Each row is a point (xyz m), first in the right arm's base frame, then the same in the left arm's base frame.
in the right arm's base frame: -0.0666 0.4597 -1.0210
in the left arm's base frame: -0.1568 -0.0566 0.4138
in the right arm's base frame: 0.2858 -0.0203 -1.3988
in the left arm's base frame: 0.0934 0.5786 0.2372
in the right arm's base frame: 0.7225 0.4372 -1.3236
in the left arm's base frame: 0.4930 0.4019 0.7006
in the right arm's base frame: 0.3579 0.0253 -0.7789
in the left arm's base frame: 0.3563 0.0526 0.0235
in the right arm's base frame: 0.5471 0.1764 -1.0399
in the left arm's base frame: 0.4392 0.2458 0.3108
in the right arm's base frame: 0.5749 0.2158 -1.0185
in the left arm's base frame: 0.4691 0.2156 0.3420
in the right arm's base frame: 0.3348 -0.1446 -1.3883
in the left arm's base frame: 0.1530 0.6416 0.1350
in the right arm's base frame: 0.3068 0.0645 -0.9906
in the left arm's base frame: 0.2371 0.1994 0.1384
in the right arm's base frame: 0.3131 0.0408 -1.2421
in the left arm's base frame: 0.1645 0.4240 0.2285
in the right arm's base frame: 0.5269 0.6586 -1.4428
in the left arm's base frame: 0.2525 0.3478 0.9023
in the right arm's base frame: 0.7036 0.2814 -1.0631
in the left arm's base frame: 0.5711 0.2530 0.4472
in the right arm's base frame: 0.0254 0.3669 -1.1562
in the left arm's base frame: -0.1058 0.1244 0.4120
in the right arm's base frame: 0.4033 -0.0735 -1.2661
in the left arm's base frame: 0.2511 0.5213 0.1591
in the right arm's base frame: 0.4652 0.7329 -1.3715
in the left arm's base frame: 0.2111 0.2370 0.9225
